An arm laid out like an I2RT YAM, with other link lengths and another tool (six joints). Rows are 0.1 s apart.
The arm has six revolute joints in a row. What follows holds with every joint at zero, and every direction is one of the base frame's. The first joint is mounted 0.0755 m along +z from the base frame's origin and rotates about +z. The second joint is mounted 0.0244 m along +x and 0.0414 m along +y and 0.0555 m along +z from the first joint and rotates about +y. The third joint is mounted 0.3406 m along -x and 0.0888 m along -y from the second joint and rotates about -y. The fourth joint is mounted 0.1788 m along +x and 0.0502 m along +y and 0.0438 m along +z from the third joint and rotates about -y. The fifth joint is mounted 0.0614 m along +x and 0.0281 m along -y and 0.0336 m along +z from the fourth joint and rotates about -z. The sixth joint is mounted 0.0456 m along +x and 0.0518 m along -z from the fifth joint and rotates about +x. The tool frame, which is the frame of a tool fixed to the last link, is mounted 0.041 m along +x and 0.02 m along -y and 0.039 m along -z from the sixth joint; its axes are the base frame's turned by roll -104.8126, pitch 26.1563 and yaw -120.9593 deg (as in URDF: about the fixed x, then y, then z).
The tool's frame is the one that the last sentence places.
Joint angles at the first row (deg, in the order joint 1, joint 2, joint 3, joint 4, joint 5, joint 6):
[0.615, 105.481, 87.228, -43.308, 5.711, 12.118]
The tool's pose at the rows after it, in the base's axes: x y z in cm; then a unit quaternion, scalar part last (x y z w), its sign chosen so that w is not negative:
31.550 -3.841 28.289 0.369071 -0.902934 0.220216 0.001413
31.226 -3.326 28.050 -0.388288 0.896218 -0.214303 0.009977
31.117 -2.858 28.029 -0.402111 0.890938 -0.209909 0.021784
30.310 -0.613 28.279 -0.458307 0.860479 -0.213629 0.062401
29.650 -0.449 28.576 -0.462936 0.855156 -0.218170 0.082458
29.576 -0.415 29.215 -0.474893 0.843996 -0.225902 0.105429
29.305 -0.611 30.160 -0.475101 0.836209 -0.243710 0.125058
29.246 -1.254 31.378 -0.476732 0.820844 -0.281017 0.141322
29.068 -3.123 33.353 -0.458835 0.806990 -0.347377 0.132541
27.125 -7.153 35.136 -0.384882 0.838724 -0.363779 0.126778
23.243 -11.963 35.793 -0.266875 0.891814 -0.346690 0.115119
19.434 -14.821 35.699 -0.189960 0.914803 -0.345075 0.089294
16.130 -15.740 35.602 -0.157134 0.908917 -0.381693 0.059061
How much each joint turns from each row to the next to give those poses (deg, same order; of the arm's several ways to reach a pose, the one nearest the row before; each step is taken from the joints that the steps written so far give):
[0.174, -0.187, -1.506, 1.426, -2.685, -2.081]
[0.644, -0.884, -2.021, 1.644, -1.728, -1.237]
[0.591, -0.614, -0.974, 1.076, -1.373, -0.785]
[4.049, -3.132, -3.995, 3.870, -2.456, -3.269]
[0.343, -2.156, -2.284, 2.275, -0.646, -0.592]
[0.001, -1.386, -0.278, 1.224, -1.167, -1.957]
[-0.006, -1.889, -0.123, 0.982, 0.461, -1.322]
[-0.256, -1.797, 0.426, 1.012, 1.867, -3.226]
[-1.373, -1.629, 2.394, -1.023, 5.758, -4.413]
[-8.232, -2.951, 1.592, -1.807, 0.205, 0.913]
[-13.278, -3.339, -0.729, -1.451, -2.962, 4.546]
[-9.839, -2.663, -2.131, -0.959, -0.994, 0.778]
[-4.264, -4.052, -4.252, 1.504, 3.251, -2.946]

